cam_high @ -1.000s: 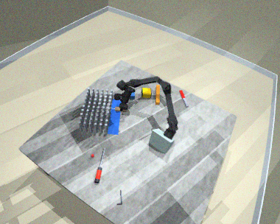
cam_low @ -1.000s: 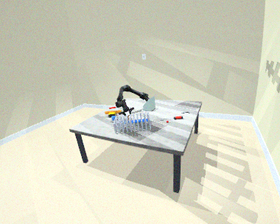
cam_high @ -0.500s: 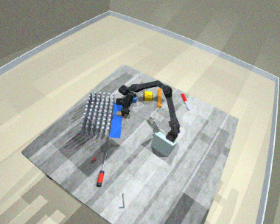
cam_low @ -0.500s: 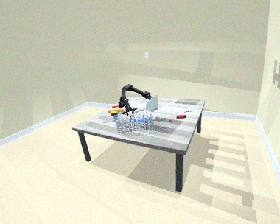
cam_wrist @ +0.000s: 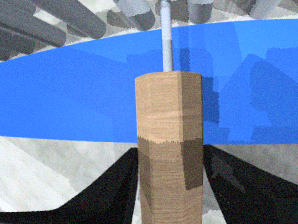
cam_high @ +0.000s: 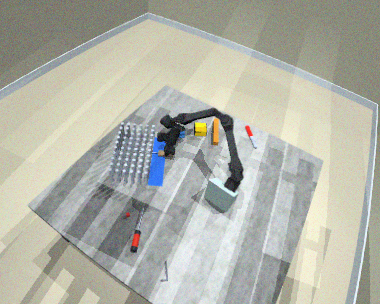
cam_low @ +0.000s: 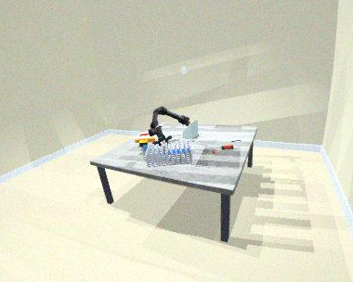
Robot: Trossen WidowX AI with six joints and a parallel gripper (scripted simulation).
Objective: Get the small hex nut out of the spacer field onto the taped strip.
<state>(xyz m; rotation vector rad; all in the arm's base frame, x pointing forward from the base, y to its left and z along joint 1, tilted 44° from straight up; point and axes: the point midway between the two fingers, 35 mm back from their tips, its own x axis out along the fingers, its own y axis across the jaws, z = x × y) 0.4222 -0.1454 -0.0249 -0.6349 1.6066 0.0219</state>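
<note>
Now: the blue taped strip 2 cm ahead of my gripper tip, 5 cm to the left of it and 2 cm below it. Also, from my gripper tip: orange bar: 17 cm behind, 35 cm to the right; then wooden-handled tool: 9 cm ahead, 5 cm to the left; then blue block: 1 cm ahead, 21 cm to the right.
</note>
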